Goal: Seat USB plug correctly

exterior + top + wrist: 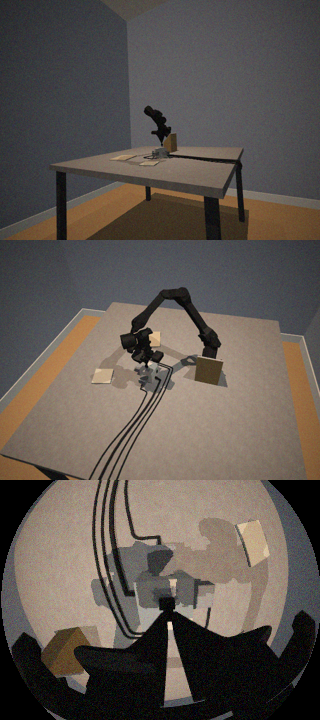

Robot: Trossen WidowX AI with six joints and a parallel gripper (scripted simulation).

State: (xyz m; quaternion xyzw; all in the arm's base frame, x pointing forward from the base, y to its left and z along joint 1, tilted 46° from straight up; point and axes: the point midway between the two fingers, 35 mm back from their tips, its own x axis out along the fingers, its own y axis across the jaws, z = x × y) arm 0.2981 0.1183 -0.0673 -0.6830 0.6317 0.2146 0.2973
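Right now the USB plug is 20 mm below my gripper tip. Also, from my gripper tip: flat card: 250 mm ahead, 120 mm below, 90 mm to the left.
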